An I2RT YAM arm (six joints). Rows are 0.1 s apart.
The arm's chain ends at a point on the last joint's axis. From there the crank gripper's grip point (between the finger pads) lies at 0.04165 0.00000 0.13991 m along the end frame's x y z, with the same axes.
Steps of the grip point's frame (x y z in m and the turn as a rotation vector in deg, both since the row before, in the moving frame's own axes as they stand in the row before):
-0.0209 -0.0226 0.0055 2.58 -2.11 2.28
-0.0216 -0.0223 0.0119 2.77 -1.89 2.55
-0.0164 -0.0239 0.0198 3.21 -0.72 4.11
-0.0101 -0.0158 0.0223 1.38 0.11 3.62
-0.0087 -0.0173 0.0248 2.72 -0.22 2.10
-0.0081 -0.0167 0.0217 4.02 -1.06 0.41
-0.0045 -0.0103 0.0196 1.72 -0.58 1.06
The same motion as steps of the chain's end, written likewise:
-0.0158 -0.0178 0.0042 2.58 -2.11 2.28
-0.0171 -0.0173 0.0107 2.77 -1.89 2.55
-0.0148 -0.0190 0.0194 3.21 -0.72 4.11
-0.0104 -0.0151 0.0224 1.38 0.11 3.62
-0.0083 -0.0122 0.0248 2.72 -0.22 2.10
-0.0055 -0.0072 0.0213 4.02 -1.06 0.41
-0.0031 -0.0069 0.0192 1.72 -0.58 1.06

